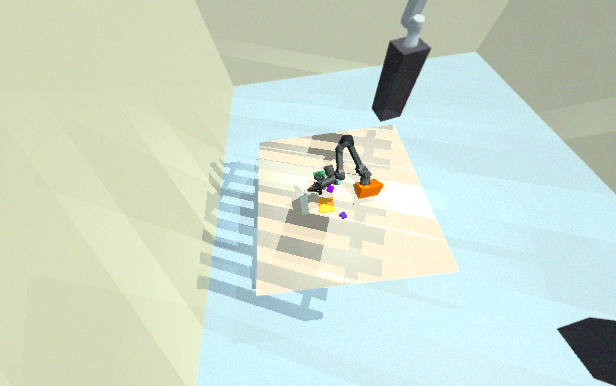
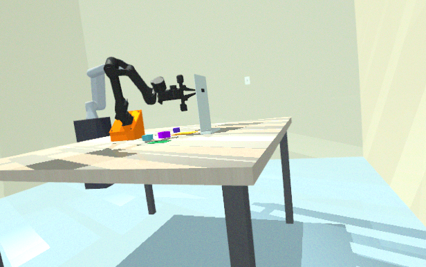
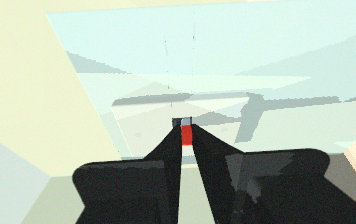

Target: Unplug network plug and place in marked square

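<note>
Now: the flat yellow square 120 mm behind my gripper tip, 50 mm to the left of it and 220 mm below it. From my gripper tip the other things lie so: pale upright panel: 30 mm ahead, 80 mm below.
</note>
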